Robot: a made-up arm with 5 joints. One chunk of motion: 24 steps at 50 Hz.
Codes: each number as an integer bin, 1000 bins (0 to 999) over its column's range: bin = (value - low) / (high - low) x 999, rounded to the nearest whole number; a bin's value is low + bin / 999 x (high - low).
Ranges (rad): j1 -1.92..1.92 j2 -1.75..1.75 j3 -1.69..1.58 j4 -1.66..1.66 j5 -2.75..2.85
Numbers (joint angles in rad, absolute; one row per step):
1: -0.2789 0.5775 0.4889 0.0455 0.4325
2: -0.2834 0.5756 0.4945 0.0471 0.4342
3: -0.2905 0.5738 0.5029 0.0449 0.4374
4: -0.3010 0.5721 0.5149 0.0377 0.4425
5: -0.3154 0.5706 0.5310 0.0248 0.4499
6: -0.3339 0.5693 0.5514 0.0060 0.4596
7: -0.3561 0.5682 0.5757 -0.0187 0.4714
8: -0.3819 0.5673 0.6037 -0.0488 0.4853
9: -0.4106 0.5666 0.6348 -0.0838 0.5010
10: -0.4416 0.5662 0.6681 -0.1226 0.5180
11: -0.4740 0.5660 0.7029 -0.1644 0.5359
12: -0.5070 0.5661 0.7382 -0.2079 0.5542
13: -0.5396 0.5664 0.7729 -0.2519 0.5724
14: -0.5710 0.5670 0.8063 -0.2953 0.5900
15: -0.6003 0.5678 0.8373 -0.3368 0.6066
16: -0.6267 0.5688 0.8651 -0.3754 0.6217
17: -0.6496 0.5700 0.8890 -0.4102 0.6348
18: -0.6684 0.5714 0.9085 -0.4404 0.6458
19: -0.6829 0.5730 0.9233 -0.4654 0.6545
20: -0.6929 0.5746 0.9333 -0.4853 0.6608
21: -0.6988 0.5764 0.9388 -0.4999 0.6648
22: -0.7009 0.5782 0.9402 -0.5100 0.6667
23: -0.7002 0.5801 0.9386 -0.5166 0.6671
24: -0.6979 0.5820 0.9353 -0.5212 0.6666
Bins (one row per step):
1: 427 664 666 513 568
2: 426 664 667 514 568
3: 424 663 670 513 569
4: 421 663 674 511 570
5: 417 662 679 507 571
6: 413 662 685 501 573
7: 407 662 692 494 575
8: 400 661 701 485 577
9: 393 661 710 474 580
10: 385 661 720 463 583
11: 376 661 731 450 586
12: 368 661 742 437 589
13: 359 661 752 424 593
14: 351 661 763 411 596
15: 343 662 772 398 599
16: 336 662 781 387 601
17: 331 662 788 376 604
18: 326 663 794 367 606
19: 322 663 798 359 607
20: 319 664 801 353 608
21: 318 664 803 349 609
22: 317 665 804 346 610
23: 317 665 803 344 610
24: 318 666 802 343 609

